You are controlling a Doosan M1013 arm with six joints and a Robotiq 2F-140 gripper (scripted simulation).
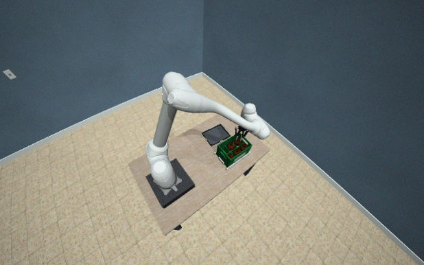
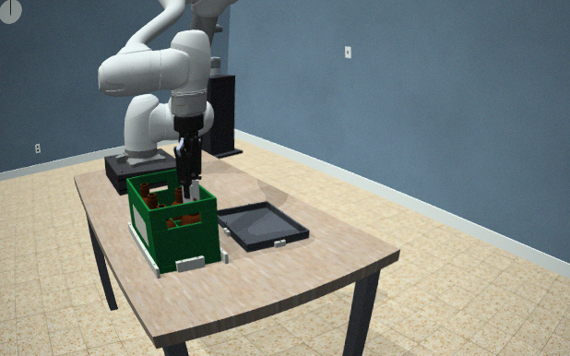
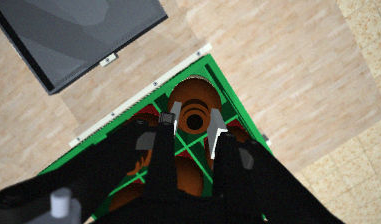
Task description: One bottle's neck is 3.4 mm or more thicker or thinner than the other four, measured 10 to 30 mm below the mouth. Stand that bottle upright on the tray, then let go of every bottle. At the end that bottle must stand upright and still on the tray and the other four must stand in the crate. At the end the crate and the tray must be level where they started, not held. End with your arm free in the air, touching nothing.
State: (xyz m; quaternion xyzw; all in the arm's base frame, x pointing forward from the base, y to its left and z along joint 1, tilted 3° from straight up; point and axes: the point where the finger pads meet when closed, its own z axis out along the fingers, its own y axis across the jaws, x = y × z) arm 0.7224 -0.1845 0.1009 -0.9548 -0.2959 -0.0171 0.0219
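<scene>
Right now my hand is 9 cm above the brown bottle. From my hand the other things lie so: dark tray 25 cm to the left, 16 cm below, 4 cm behind; then green crate 9 cm below, 9 cm behind, 3 cm to the right.
</scene>
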